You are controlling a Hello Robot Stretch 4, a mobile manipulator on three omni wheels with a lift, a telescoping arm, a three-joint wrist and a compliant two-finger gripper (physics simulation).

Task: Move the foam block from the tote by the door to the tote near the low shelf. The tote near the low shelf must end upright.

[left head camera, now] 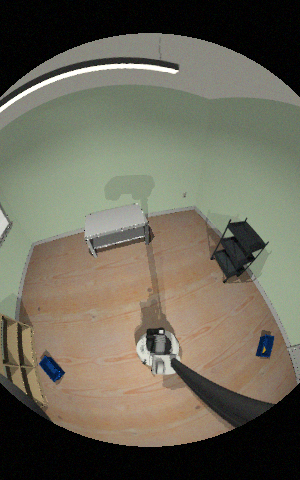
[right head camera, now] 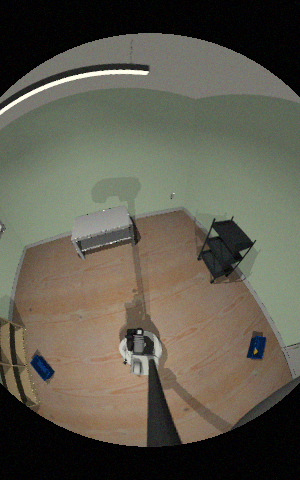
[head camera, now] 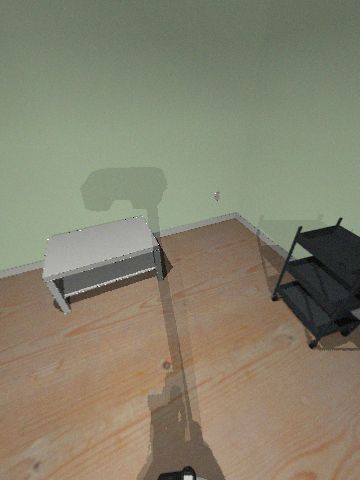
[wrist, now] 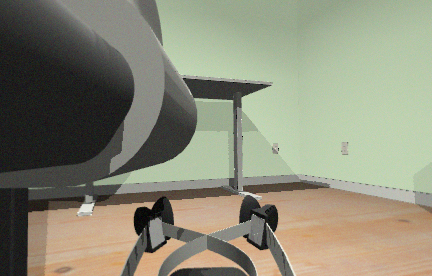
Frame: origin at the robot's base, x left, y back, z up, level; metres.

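Where they show: gripper, fingertip midpoint: (left head camera: pixel 149 364) (wrist: pixel 206 212).
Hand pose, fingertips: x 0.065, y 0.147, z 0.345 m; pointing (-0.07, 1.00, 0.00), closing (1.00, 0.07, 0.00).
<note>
Things, the pixels of their centre, and the offset from my fingertips. "spot": a spot on its surface instead.
- foam block, body centre: (right head camera: pixel 253 350) (left head camera: pixel 262 348) dz -0.346, dx -1.459, dy +0.151 m
- white bench-like table, surface spot: (head camera: pixel 100 245) spot: dz +0.078, dx +0.645, dy -1.652 m
A blue tote (left head camera: pixel 267 341) (right head camera: pixel 259 341) stands on the floor at the right, near the right wall and a pale panel at the edge of view. A small yellow piece, the foam block (left head camera: pixel 264 350) (right head camera: pixel 256 351), shows inside it. Another blue tote (left head camera: pixel 52 368) (right head camera: pixel 42 368) is on the floor at the left beside the low wooden shelf (left head camera: pixel 19 366) (right head camera: pixel 12 365); it looks upright, and its inside is too dark to make out. My gripper (wrist: pixel 206 212) is open, with nothing between its fingertips in the wrist view, and is far from both totes.
A white bench-like table (head camera: pixel 100 245) (left head camera: pixel 115 219) (right head camera: pixel 101 222) stands against the far wall. A black three-tier cart (head camera: pixel 314 330) (left head camera: pixel 247 231) (right head camera: pixel 233 232) stands by the right wall. In the wrist view, a desk (wrist: pixel 238 145) stands behind the gripper, and a dark rounded robot part fills the upper left.
</note>
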